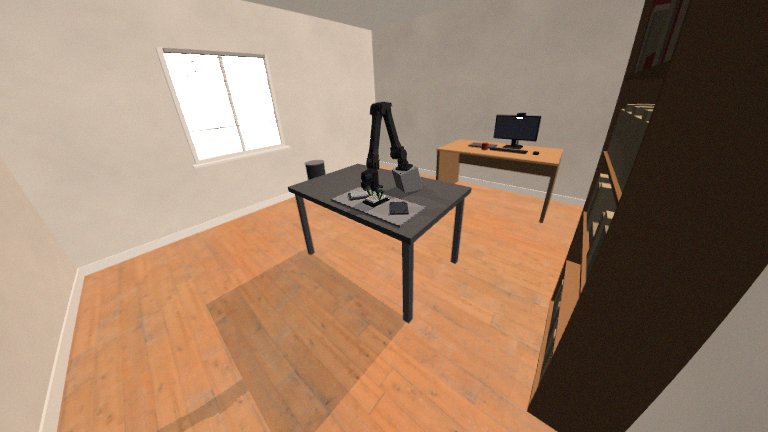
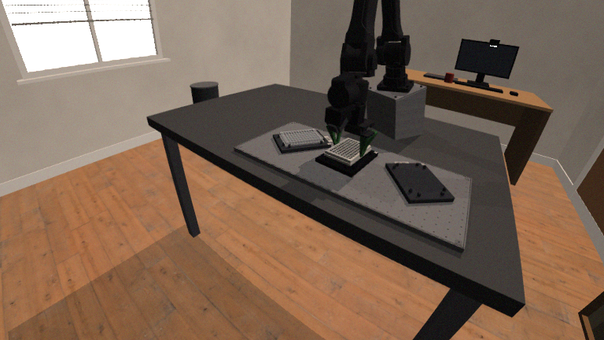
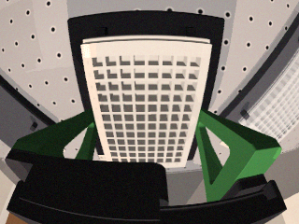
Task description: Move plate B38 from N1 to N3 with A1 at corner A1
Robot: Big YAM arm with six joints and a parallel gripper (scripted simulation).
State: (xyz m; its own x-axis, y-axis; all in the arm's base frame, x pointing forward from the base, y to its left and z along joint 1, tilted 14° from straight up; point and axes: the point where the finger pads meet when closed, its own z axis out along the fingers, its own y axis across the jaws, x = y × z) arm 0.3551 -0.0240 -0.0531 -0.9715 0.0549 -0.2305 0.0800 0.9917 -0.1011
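Now: hand 3 cm above the flat black landing nest. The rest, counted from my hand: N1 label 14 cm to the left, 8 cm behind, 3 cm below.
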